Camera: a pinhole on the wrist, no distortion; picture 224 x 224 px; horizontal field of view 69.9 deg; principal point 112.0 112.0 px. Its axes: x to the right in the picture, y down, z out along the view. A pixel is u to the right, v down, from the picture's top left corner.
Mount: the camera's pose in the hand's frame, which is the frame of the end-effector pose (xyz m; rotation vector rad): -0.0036 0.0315 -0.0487 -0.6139 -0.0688 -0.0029
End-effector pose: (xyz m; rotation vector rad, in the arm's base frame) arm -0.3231 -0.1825 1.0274 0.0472 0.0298 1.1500
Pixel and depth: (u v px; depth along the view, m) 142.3 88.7 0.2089
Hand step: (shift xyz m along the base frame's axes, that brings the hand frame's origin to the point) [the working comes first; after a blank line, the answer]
In the camera's frame: 0.0395 -0.0304 0.2089

-0.1007 0.0688 0.1482
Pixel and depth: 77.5 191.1 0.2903
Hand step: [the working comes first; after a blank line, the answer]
In the camera's frame: -0.0625 0.1433 0.2903

-0.3151 0.0520 0.1178
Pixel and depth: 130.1 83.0 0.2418
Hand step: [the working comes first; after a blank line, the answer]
In the camera's frame: 0.0273 -0.0438 0.2418

-0.1121 0.0579 0.1823
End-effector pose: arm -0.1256 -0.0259 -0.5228 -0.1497 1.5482 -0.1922
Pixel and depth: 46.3 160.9 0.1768
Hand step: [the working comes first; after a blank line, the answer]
In the camera's frame: -0.0725 0.0540 0.1768

0.0636 0.1890 0.0469
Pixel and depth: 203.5 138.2 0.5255
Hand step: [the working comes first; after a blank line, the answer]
In the camera's frame: 0.3001 0.0859 0.5255

0.3647 0.3336 -0.3401
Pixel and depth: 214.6 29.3 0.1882
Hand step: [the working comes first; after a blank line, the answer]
In the camera's frame: 0.1205 -0.0971 0.1882

0.1715 0.0346 -0.1104
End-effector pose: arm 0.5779 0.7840 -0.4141 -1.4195 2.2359 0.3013
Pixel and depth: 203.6 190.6 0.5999
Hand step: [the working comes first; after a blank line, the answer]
In the camera's frame: 0.3429 0.2942 0.5999

-0.5874 0.1554 -0.4472
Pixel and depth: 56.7 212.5 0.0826
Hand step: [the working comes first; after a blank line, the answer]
In the camera's frame: -0.0285 0.0518 0.0826

-0.0990 0.0763 0.0214
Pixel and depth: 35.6 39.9 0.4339
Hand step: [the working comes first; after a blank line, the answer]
In the camera's frame: -0.2069 -0.1952 0.4339

0.0891 0.4146 -0.2362
